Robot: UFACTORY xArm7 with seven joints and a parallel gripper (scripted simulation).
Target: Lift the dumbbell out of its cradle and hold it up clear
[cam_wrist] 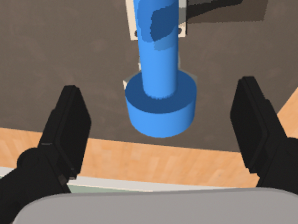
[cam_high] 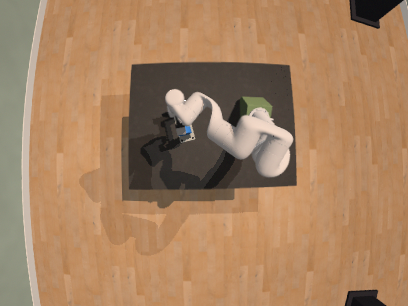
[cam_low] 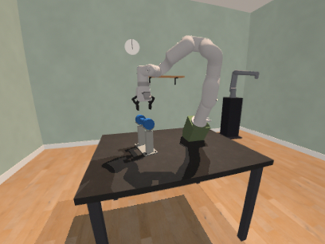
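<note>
Now: the blue dumbbell 10 cm below my hand. From my hand the other things lie so: grey cradle 22 cm below.
</note>
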